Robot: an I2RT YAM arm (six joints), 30 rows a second.
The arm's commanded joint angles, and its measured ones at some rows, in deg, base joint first. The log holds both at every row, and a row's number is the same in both.
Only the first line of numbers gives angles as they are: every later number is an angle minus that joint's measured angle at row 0.
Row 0, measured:
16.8 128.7 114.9 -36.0 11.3 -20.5
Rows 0 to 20, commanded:
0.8 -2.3 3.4 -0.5 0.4 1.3
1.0 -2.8 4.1 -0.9 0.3 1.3
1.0 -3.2 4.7 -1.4 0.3 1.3
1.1 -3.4 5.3 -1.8 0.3 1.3
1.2 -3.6 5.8 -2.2 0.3 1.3
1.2 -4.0 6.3 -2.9 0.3 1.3
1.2 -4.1 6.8 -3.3 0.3 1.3
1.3 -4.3 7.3 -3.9 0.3 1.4
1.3 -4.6 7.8 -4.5 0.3 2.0
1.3 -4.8 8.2 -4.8 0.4 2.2
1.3 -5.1 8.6 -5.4 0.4 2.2
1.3 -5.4 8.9 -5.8 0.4 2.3
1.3 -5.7 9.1 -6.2 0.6 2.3
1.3 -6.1 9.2 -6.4 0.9 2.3
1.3 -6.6 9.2 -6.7 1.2 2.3
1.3 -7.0 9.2 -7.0 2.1 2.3
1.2 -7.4 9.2 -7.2 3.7 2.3
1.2 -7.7 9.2 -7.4 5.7 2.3
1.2 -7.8 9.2 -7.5 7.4 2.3
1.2 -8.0 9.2 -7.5 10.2 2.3
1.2 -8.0 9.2 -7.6 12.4 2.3
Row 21, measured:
0.9 -6.2 7.8 -7.3 5.4 1.2
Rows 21 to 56, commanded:
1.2 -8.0 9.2 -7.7 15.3 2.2
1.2 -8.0 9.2 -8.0 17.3 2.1
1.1 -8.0 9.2 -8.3 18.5 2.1
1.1 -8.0 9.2 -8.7 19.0 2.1
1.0 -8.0 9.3 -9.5 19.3 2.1
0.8 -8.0 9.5 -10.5 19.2 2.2
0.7 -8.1 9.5 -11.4 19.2 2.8
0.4 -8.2 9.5 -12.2 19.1 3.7
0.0 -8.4 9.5 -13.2 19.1 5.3
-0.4 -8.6 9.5 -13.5 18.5 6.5
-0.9 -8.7 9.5 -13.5 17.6 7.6
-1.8 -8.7 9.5 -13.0 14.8 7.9
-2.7 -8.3 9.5 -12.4 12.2 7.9
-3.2 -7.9 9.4 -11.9 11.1 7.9
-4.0 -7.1 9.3 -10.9 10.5 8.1
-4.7 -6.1 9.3 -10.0 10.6 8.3
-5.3 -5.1 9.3 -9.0 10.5 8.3
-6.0 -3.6 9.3 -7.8 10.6 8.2
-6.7 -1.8 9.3 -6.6 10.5 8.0
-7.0 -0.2 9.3 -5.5 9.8 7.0
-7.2 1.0 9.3 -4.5 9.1 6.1
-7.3 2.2 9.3 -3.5 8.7 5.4
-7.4 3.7 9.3 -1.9 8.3 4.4
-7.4 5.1 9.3 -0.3 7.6 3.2
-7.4 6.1 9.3 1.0 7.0 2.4
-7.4 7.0 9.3 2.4 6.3 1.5
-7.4 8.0 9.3 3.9 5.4 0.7
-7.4 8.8 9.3 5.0 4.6 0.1
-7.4 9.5 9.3 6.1 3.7 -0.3
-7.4 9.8 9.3 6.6 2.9 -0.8
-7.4 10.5 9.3 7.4 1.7 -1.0
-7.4 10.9 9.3 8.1 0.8 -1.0
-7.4 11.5 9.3 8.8 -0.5 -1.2
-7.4 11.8 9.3 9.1 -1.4 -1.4
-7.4 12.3 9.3 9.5 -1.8 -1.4
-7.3 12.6 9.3 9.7 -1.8 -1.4
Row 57, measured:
-7.7 10.6 8.8 9.4 1.7 -0.5
